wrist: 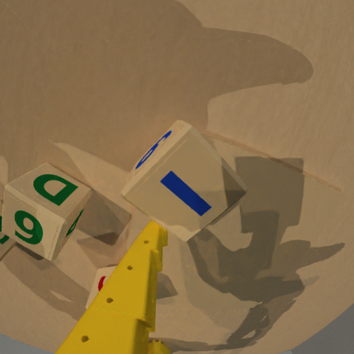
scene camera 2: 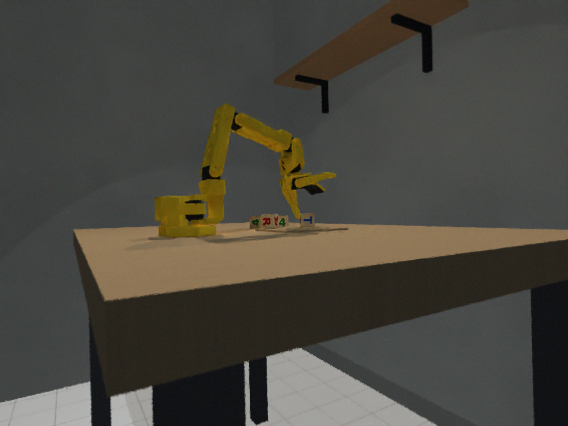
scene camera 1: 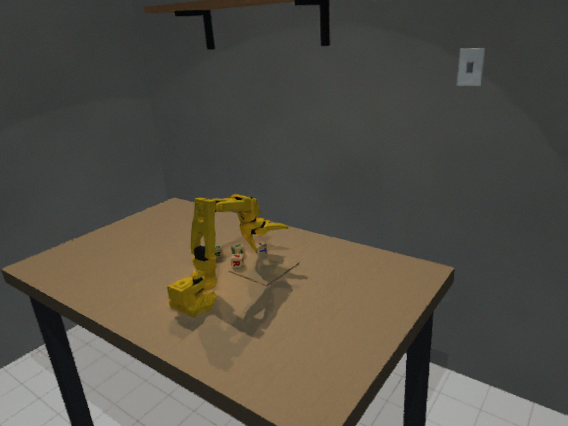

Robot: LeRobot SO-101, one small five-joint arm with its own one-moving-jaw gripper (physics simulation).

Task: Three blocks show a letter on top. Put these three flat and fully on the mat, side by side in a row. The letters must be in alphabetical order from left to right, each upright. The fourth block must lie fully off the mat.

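A block has a blue bar on top, a blue T and a blue digit on its sides. It sits by the mat's back edge. A green block shows D on top in the wrist view. A red block shows R on a side; the jaw partly hides it in the wrist view. Another green block is farther left. The thin mat matches the table's colour. My gripper is wide open, its fixed jaw's tip near the blue-marked block.
The blocks and mat are on the wooden table. The arm's base stands near the blocks. A wall shelf is high behind. Arm shadows cross the mat.
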